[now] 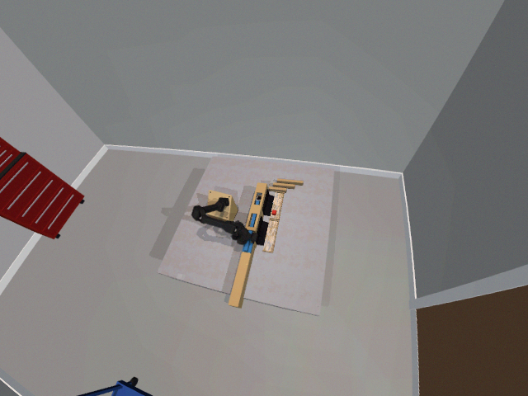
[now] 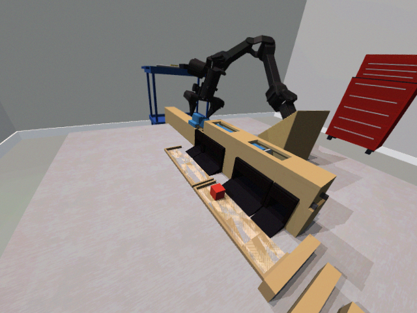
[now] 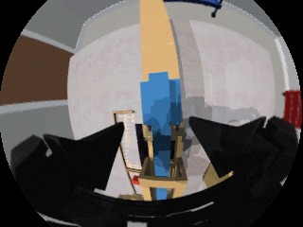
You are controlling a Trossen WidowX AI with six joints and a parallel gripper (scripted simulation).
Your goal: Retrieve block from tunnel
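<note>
The tan covered tunnel is 8 cm to the left of my gripper tip, 7 cm below it and 2 cm ahead of it.
</note>
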